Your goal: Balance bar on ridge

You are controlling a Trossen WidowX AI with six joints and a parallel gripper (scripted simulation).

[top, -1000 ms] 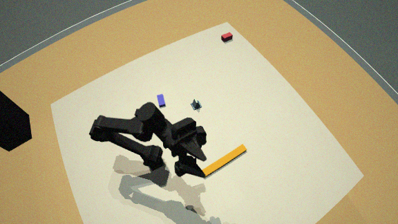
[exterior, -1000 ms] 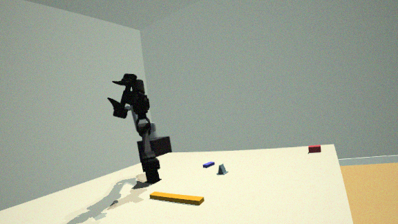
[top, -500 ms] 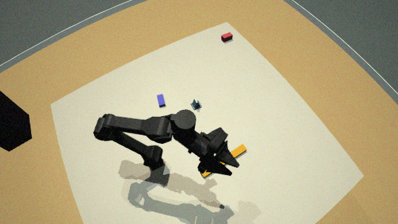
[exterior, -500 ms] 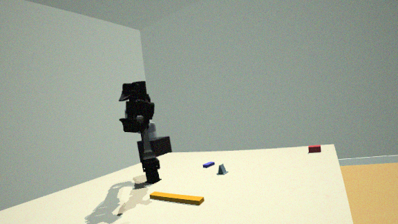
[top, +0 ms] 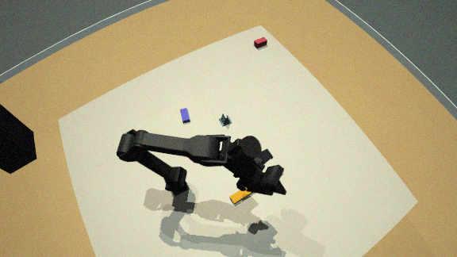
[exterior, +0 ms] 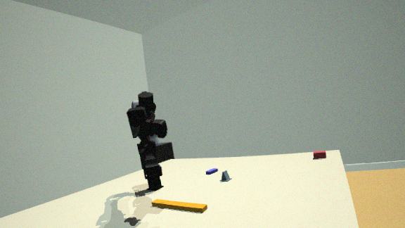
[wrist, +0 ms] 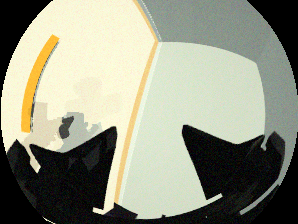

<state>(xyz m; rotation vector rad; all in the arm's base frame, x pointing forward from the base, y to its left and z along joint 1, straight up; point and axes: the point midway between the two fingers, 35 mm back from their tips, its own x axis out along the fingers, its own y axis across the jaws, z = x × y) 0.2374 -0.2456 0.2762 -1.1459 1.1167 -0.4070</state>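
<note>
Now: gripper tip 2 cm short of the orange bar, 12 cm to the right of it and 25 cm above it. From my gripper tip the other things lie so: blue block (8 cm behind, 55 cm to the left, 25 cm below); red block (49 cm ahead, 77 cm to the left, 24 cm below).
</note>
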